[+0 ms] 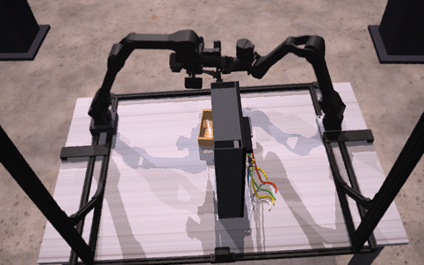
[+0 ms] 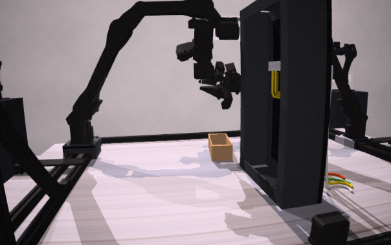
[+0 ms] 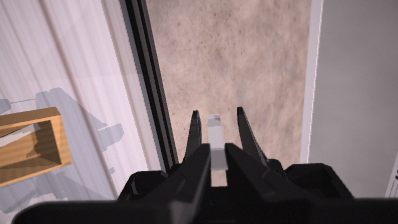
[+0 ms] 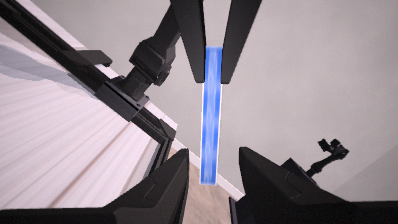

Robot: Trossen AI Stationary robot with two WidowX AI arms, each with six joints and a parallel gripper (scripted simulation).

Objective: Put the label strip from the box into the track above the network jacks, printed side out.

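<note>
Now: the pale blue label strip 30 mm to the left of my right hand, 20 mm behind it and 20 mm above it. Also, from my right hand: black frame rail 420 mm behind, 190 mm above, 90 mm to the right; box 190 mm below, 160 mm behind, 10 mm to the right.
My left gripper is now 4 cm short of the pale blue label strip and 4 cm above it. Also, from my left hand: black frame rail (37 cm behind, 12 cm to the right, 14 cm above); then box (11 cm behind, 4 cm to the right, 25 cm below).
</note>
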